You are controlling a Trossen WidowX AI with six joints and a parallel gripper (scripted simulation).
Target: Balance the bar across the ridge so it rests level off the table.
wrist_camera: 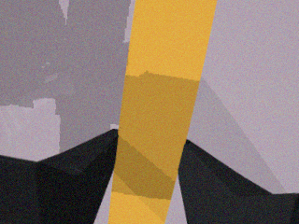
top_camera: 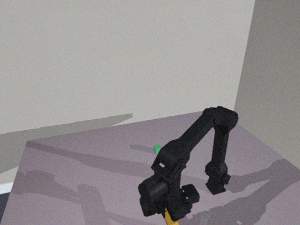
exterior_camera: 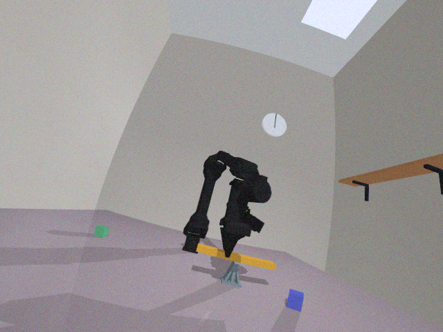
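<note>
Now: gripper tip 30 mm to the right of the yellow bar. Also, from my gripper tip: blue cube (170 mm to the left, 100 mm ahead, 50 mm below); green cube (420 mm to the right, 110 mm behind, 50 mm below).
</note>
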